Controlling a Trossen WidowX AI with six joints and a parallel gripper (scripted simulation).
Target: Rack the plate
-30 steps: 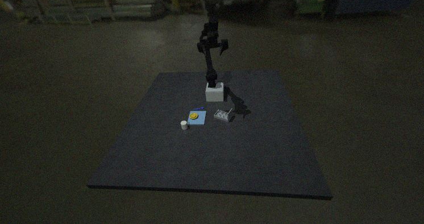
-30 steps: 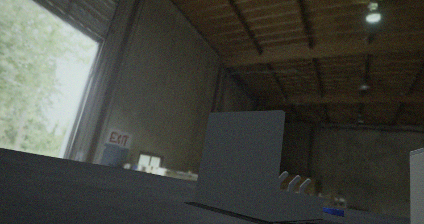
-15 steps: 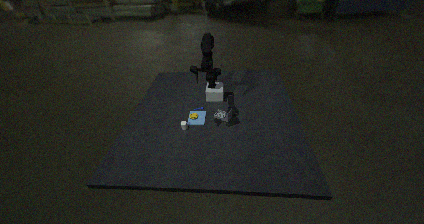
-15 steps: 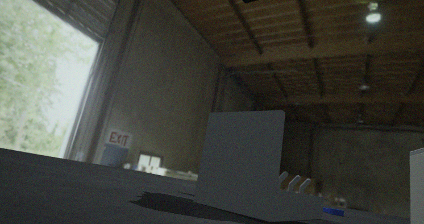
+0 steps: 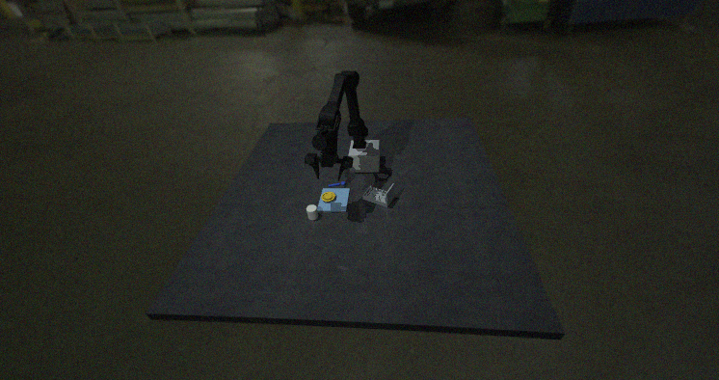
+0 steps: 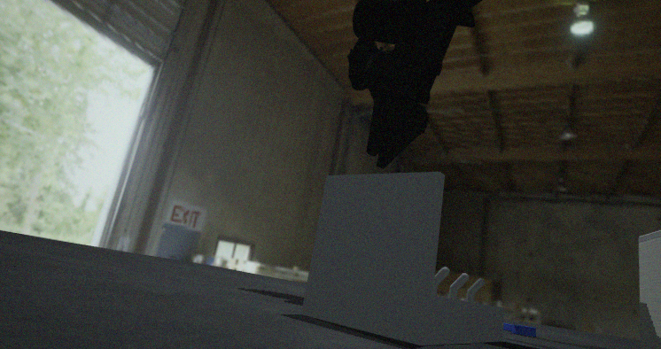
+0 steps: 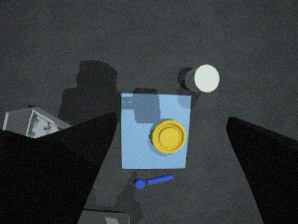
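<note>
Right now my gripper tip is 150 mm above the yellow plate, 60 mm past it and 30 mm to the left of it. Round my gripper tip: white dish rack: 190 mm to the left, 140 mm below, 80 mm behind; white cup: 140 mm below, 80 mm to the right, 50 mm ahead; light blue mat: 160 mm below, 60 mm behind, 10 mm to the right.
</note>
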